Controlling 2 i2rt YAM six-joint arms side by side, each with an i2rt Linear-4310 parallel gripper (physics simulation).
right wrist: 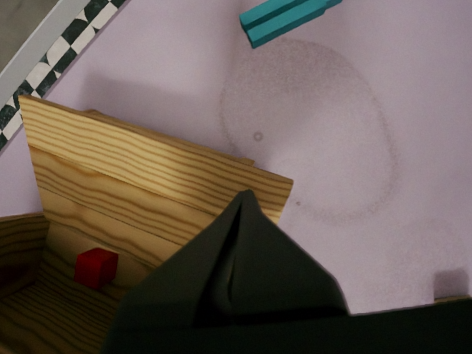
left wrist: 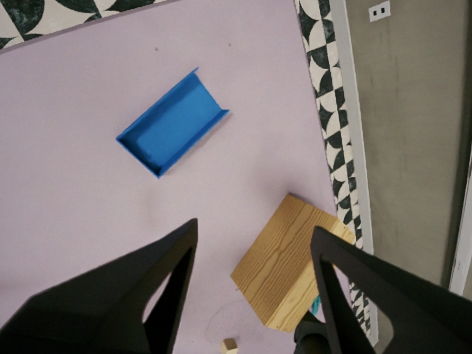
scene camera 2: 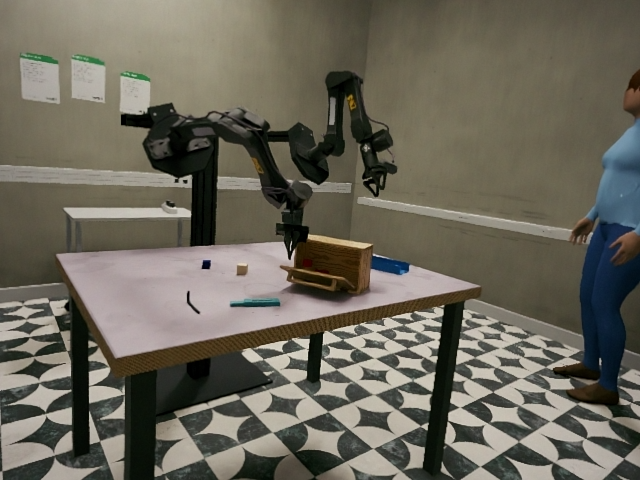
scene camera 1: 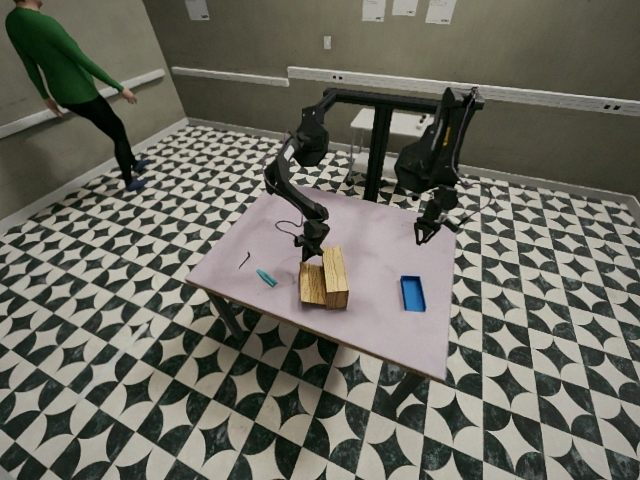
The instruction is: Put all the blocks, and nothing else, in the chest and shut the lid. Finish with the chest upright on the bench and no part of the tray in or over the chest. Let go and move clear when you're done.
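Places are measured from the left arm's base along level axes (x ahead, y right, z down), in millimetres.
Where they show: left gripper, fingertip midpoint: (left wrist: 255,232) (scene camera 2: 379,193) (scene camera 1: 421,244); right gripper, fingertip midpoint: (right wrist: 247,199) (scene camera 2: 289,258) (scene camera 1: 303,261); left arm's base, link origin: (scene camera 2: 311,158) (scene camera 1: 421,167); right arm's base, link origin: (scene camera 2: 179,146) (scene camera 1: 308,144).
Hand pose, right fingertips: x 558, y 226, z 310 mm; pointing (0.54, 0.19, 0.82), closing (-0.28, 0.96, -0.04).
Note:
Things, the pixels of their top centre, and the offset from my right fingertips. "*": a spot on its surface instead.
- wooden chest, top centre: (left wrist: 327,286) (scene camera 2: 326,243) (scene camera 1: 321,268) dx +5, dy -114, dz -51 mm
- dark blue block, top centre: (scene camera 2: 206,260) dx -255, dy +220, dz +68 mm
- pale block, top centre: (scene camera 2: 242,264) dx -177, dy +110, dz +61 mm
- blue tray, top centre: (left wrist: 177,123) (scene camera 2: 385,260) (scene camera 1: 413,290) dx -224, dy -453, dz +60 mm
- teal tool, top centre: (scene camera 2: 255,300) (left wrist: 317,300) (scene camera 1: 265,276) dx +135, dy +125, dz +81 mm
- thin bent black rod, surface spot: (scene camera 2: 189,299) * dx +103, dy +290, dz +83 mm
The wooden chest (scene camera 1: 337,273) (scene camera 2: 341,260) (left wrist: 275,250) lies on its side, its opening facing the lid side. Its lid (scene camera 1: 312,284) (right wrist: 150,150) hangs open, low over the bench. A red block (right wrist: 96,268) (scene camera 2: 307,262) is inside; more red shows beside it in scene camera 2. A dark blue block (scene camera 2: 206,264) and a pale block (scene camera 2: 241,268) (left wrist: 229,346) lie on the bench. My right gripper (scene camera 1: 306,257) (scene camera 2: 290,256) (right wrist: 247,199) is shut and empty at the chest's end; contact is unclear. My left gripper (scene camera 1: 421,241) (scene camera 2: 376,194) (left wrist: 255,232) is open and empty, high up.
The blue tray (scene camera 1: 413,294) (scene camera 2: 390,266) (left wrist: 172,122) lies on the bench, apart from the chest. A teal tool (scene camera 1: 266,277) (scene camera 2: 255,302) (right wrist: 285,20) lies near the lid side, with a thin bent black rod (scene camera 2: 189,299) farther out.

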